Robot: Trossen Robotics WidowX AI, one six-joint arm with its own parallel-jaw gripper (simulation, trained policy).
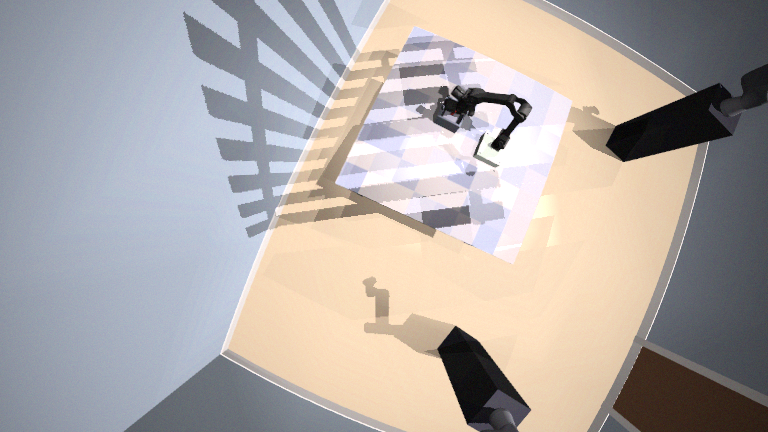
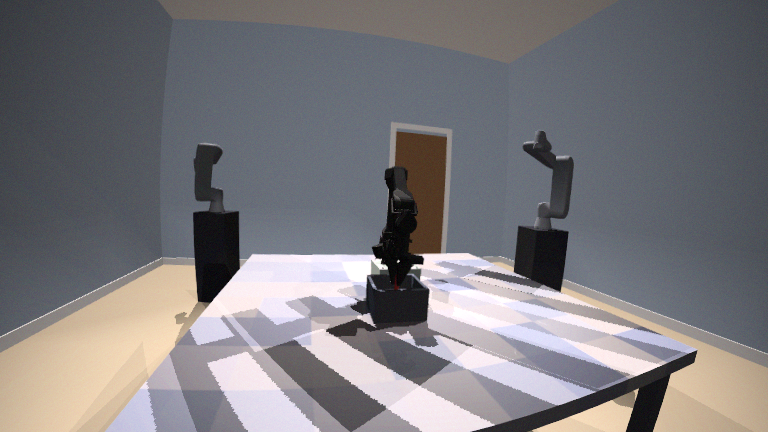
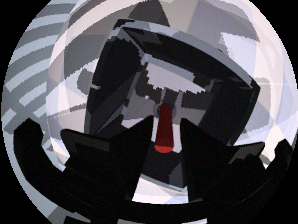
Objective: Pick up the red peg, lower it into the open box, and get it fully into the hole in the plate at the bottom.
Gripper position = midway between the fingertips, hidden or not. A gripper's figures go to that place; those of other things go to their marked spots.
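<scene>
My gripper point(image 3: 167, 121) is 10 cm from the lens. I see a red peg point(image 3: 164, 140), and it is 7 cm from the lens, while a grey plate point(image 3: 155, 86) is 13 cm from the lens. A dark box point(image 3: 132, 42) is 14 cm from the lens, and the marked spots on the red peg and the dark box are 11 cm apart.
</scene>
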